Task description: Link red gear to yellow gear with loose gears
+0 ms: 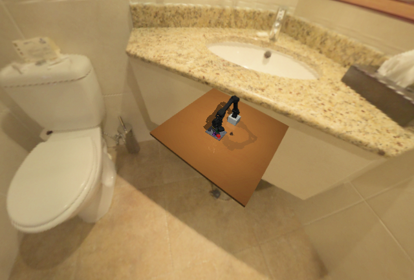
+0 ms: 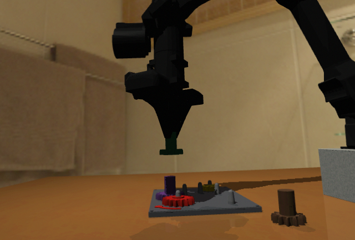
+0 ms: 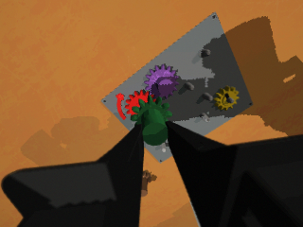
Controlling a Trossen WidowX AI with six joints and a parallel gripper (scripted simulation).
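The purple gear lies 30 mm to the right of my gripper tip and 90 mm below it. Also, from my gripper tip: red arrow: 20 mm ahead, 40 mm to the left, 110 mm below; then green gear: 10 mm below; then red gear: 10 mm behind, 20 mm to the left, 100 mm below.
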